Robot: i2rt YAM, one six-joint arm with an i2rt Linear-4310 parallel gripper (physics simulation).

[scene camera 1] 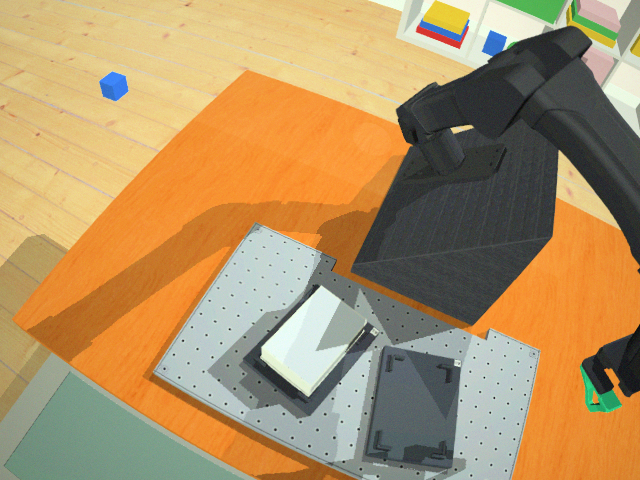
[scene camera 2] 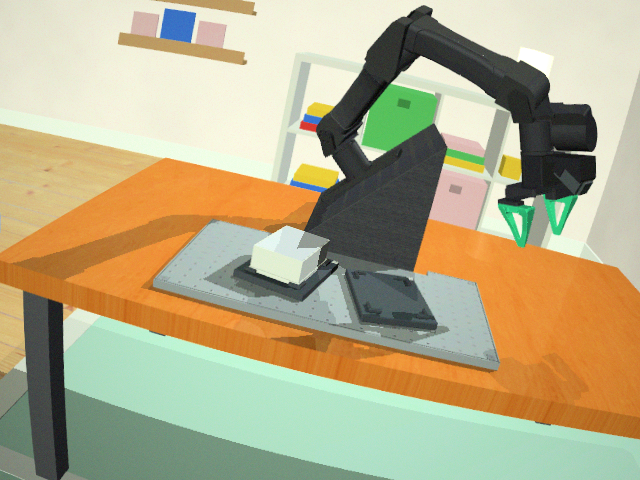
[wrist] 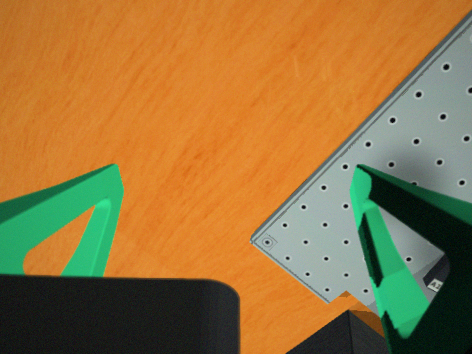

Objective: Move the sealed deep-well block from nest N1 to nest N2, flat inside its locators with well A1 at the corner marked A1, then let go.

my gripper: open, holds nothing
a deep-well block [scene camera 1: 311, 343]: on a dark nest plate [scene camera 1: 308, 405]
